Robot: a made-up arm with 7 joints. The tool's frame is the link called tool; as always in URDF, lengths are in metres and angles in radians.
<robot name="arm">
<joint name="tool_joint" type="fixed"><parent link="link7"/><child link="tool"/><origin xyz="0 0 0" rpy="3.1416 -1.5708 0"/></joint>
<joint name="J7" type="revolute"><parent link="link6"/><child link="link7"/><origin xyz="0.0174 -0.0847 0.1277"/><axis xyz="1 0 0"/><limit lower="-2.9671" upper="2.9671"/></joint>
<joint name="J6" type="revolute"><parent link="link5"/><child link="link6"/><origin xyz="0 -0.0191 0.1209"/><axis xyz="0 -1 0"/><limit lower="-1.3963" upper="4.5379"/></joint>
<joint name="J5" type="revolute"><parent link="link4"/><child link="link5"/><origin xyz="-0.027 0.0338 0.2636"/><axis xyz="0 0 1"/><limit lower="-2.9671" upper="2.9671"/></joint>
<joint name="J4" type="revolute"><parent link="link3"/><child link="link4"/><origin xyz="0.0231 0.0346 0.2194"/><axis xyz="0 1 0"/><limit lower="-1.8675" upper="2.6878"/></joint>
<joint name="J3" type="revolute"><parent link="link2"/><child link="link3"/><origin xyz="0 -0.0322 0.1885"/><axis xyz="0 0 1"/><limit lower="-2.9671" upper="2.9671"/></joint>
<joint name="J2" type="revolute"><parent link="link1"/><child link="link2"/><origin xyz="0 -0.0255 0.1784"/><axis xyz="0 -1 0"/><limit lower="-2.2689" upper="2.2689"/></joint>
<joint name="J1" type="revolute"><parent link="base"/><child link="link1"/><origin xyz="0 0 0.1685"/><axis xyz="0 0 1"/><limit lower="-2.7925" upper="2.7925"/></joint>
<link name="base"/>
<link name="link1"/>
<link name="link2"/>
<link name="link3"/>
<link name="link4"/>
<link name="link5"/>
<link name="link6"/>
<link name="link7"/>
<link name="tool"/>
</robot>
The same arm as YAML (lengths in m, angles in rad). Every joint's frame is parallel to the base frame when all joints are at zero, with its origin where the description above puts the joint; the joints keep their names.
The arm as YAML. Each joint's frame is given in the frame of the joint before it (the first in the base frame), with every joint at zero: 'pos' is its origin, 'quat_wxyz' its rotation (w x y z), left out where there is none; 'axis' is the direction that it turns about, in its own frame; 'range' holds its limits. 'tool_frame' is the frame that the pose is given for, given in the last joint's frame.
length_unit: m
angle_unit: rad
joints:
  - joint: J1
    pos: [0.0, 0.0, 0.1685]
    axis: [0.0, 0.0, 1.0]
    range: [-2.7925, 2.7925]
  - joint: J2
    pos: [0.0, -0.0255, 0.1784]
    axis: [0.0, -1.0, 0.0]
    range: [-2.2689, 2.2689]
  - joint: J3
    pos: [0.0, -0.0322, 0.1885]
    axis: [0.0, 0.0, 1.0]
    range: [-2.9671, 2.9671]
  - joint: J4
    pos: [0.0231, 0.0346, 0.2194]
    axis: [0.0, 1.0, 0.0]
    range: [-1.8675, 2.6878]
  - joint: J5
    pos: [-0.027, 0.0338, 0.2636]
    axis: [0.0, 0.0, 1.0]
    range: [-2.9671, 2.9671]
  - joint: J6
    pos: [0.0, -0.0191, 0.1209]
    axis: [0.0, -1.0, 0.0]
    range: [-1.3963, 4.5379]
  - joint: J7
    pos: [0.0174, -0.0847, 0.1277]
    axis: [1.0, 0.0, 0.0]
    range: [-2.9671, 2.9671]
tool_frame:
  pos: [0.0, 0.0, 0.0]
  quat_wxyz: [0.000003, -0.707106, -0.000003, -0.707108]

